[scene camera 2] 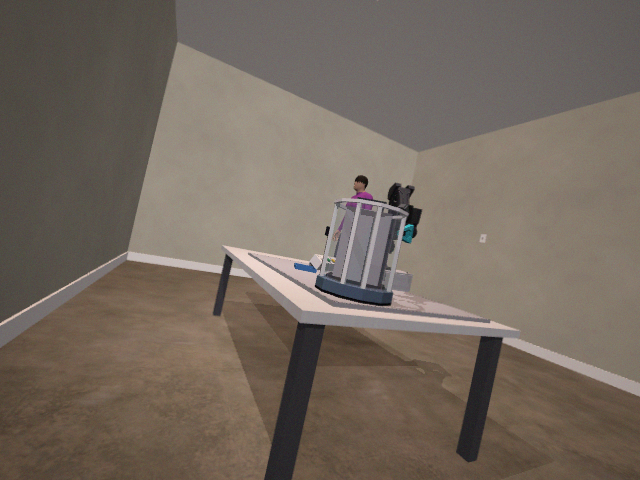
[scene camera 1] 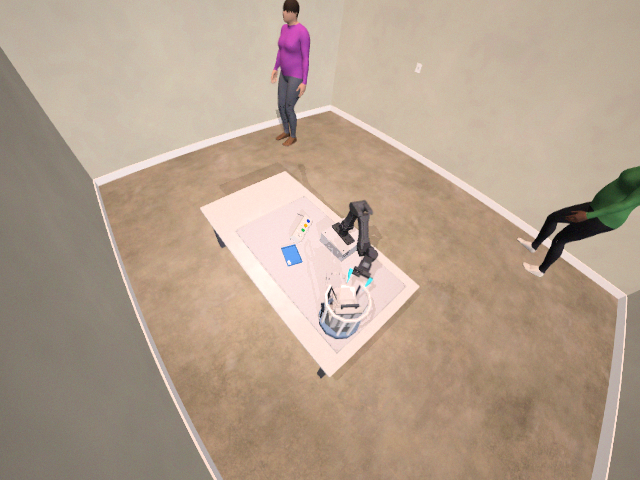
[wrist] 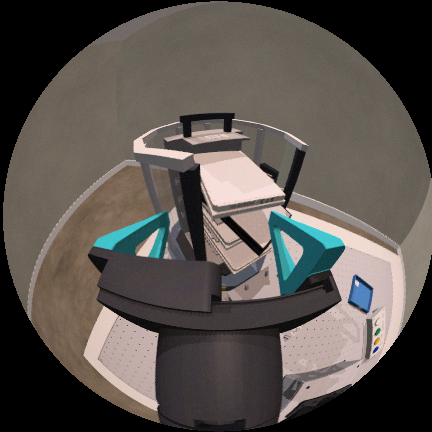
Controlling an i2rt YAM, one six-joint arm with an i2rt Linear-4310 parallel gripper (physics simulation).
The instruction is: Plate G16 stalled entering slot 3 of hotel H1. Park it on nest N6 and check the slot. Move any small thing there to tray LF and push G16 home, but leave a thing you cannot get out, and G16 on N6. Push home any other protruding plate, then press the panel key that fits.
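Hotel H1 stands at one table end inside a round white guard with an open front. In the wrist view a pale top plate sticks out towards me. Several plate edges show below it, with a black bar slanting across; which plate is G16 is unclear. My gripper is open and empty, outside the guard's open front. The blue tray and the key panel with white, green, yellow and blue keys lie farther off. N6's label is unreadable.
A black guard post stands between my fingers in the wrist view, left of the plates. Small pegs stand on the mat before the hotel. The arm's box base is at the table's long edge. Two people stand away from the table.
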